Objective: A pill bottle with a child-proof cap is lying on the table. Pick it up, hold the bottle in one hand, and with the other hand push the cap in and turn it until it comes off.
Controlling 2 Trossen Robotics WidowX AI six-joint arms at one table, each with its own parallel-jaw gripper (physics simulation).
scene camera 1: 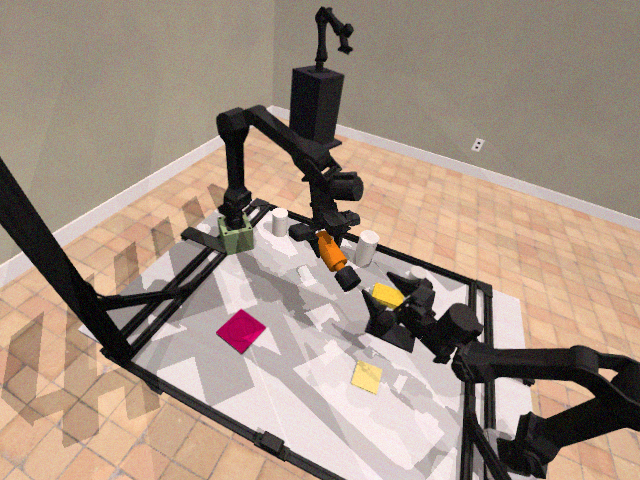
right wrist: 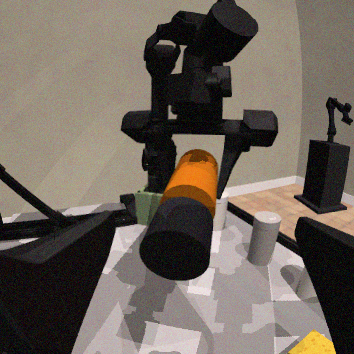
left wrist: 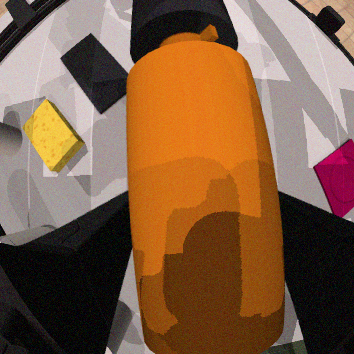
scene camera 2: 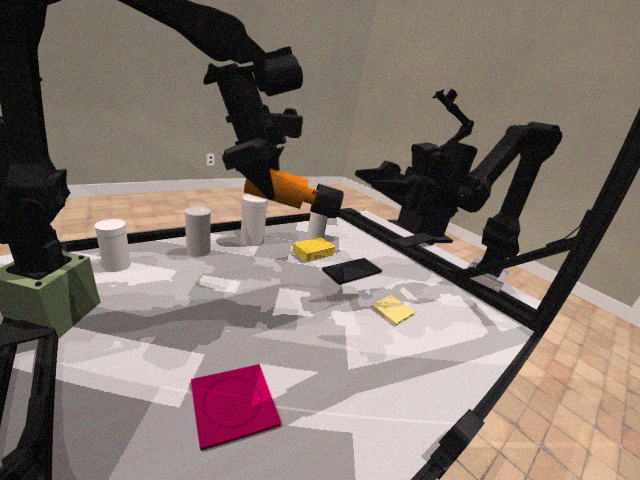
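Observation:
The orange pill bottle [scene camera 1: 330,252] [scene camera 2: 289,188] [left wrist: 200,125] [right wrist: 192,177] is held above the table, tilted, with its black cap [scene camera 1: 347,278] [scene camera 2: 327,200] [left wrist: 182,20] [right wrist: 177,245] on its lower end. My left gripper [scene camera 1: 324,242] [left wrist: 200,199] is shut on the bottle's body, one finger on each side. My right gripper [scene camera 1: 377,283] [scene camera 2: 369,173] [right wrist: 210,225] is open and empty. It faces the cap from the right in scene camera 1, with a gap between its fingertips and the cap. In the right wrist view, the cap appears between the two fingers, left of centre.
A yellow sponge [scene camera 1: 386,295] [scene camera 2: 313,249] and a black flat rectangle [scene camera 2: 352,270] [left wrist: 95,72] lie below the arms. White cylinders [scene camera 1: 366,249] [scene camera 2: 197,232] stand along the back. A yellow square [scene camera 1: 367,377] [scene camera 2: 392,309] and a magenta square [scene camera 1: 240,331] [scene camera 2: 235,405] lie nearer the front.

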